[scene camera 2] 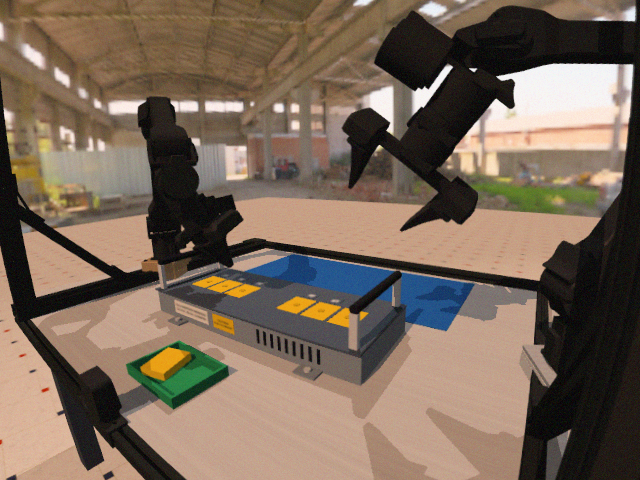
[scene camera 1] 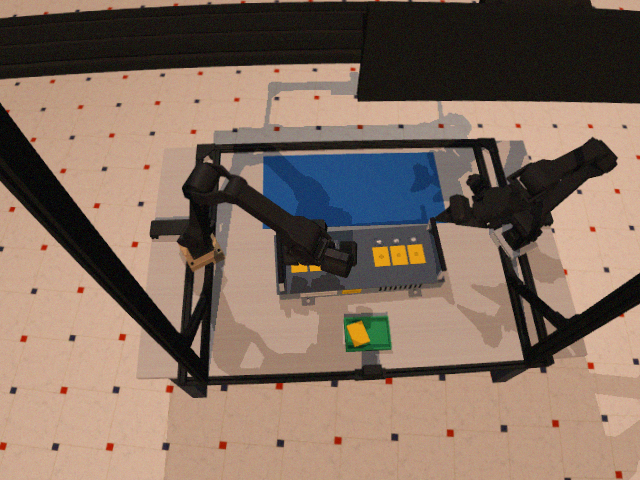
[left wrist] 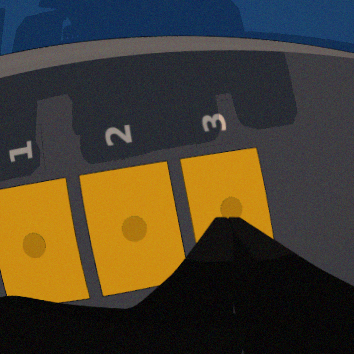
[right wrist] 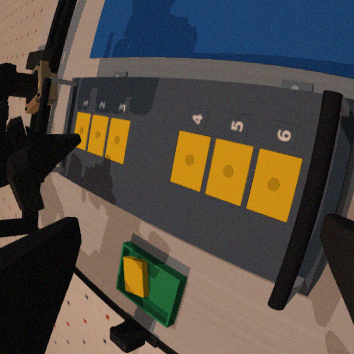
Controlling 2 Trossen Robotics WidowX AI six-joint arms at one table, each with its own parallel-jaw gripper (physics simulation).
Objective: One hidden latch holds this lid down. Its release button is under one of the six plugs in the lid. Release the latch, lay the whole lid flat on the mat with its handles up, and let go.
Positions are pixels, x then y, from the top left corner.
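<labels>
In the left wrist view the right gripper is out of frame, while scene camera 2, the right wrist view and scene camera 1 [445, 221] show the gripper. On the right gripper, [right wrist: 45, 259] and [scene camera 2: 361, 172] are the same spot.
</labels>
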